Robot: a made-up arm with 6 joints.
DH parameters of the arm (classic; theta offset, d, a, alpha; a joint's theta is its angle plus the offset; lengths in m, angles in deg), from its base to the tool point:
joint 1: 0 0.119 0 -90
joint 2: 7.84 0 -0.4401 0
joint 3: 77.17 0 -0.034 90
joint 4: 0 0.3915 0 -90
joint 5: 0 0 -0.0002 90
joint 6: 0 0.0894 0 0
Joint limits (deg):
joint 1: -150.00..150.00
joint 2: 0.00..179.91
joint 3: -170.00..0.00
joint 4: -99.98..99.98
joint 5: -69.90..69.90
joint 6: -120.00..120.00
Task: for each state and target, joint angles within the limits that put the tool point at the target. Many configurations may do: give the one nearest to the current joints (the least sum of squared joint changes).
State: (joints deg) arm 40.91 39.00 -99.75 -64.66 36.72 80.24
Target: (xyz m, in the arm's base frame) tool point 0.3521 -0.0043 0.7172
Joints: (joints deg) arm 8.07 71.69 -86.62 -65.64 41.34 80.24
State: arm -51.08 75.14 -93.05 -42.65 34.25 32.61
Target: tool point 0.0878 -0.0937 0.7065
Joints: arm -33.39 44.12 -71.64 -34.37 36.49 32.61
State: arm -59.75 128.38 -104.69 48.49 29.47 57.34
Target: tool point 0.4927 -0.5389 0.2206
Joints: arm -50.37 127.27 -95.44 48.13 32.60 57.34
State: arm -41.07 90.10 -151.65 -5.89 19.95 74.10
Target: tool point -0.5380 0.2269 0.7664
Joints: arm -23.68 26.35 -143.64 -7.60 44.30 74.10
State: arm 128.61 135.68 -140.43 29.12 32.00 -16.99
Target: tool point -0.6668 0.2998 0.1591
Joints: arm 150.00 137.36 -103.21 61.56 69.90 -16.99
